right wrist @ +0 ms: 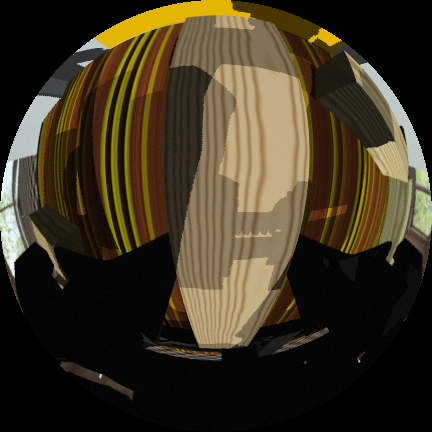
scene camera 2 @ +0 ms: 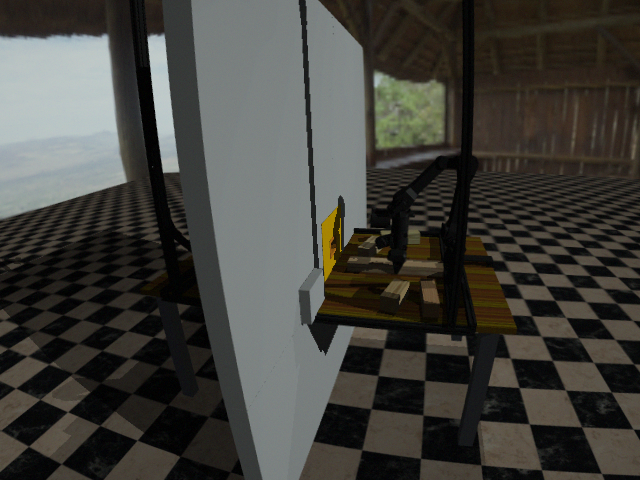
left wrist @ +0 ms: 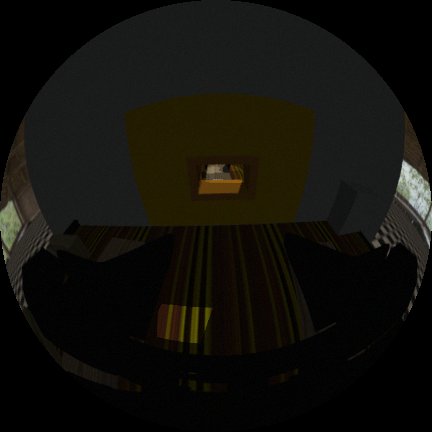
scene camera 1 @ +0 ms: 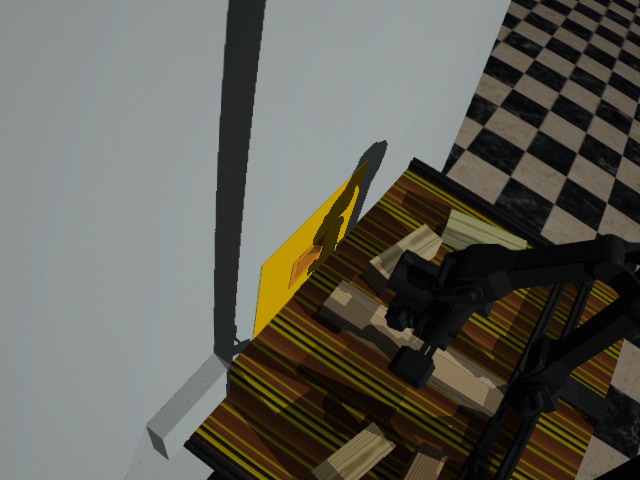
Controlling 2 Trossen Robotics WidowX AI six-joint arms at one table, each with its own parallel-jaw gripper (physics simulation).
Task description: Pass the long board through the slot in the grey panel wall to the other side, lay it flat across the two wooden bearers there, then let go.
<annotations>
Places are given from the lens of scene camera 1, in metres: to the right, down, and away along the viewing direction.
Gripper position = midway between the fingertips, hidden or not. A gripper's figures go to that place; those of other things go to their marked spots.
my right gripper (scene camera 1: 415, 356): 0.16, 0.20, 0.94
slot (scene camera 1: 316, 249): -0.01, 0.02, 0.97
</annotations>
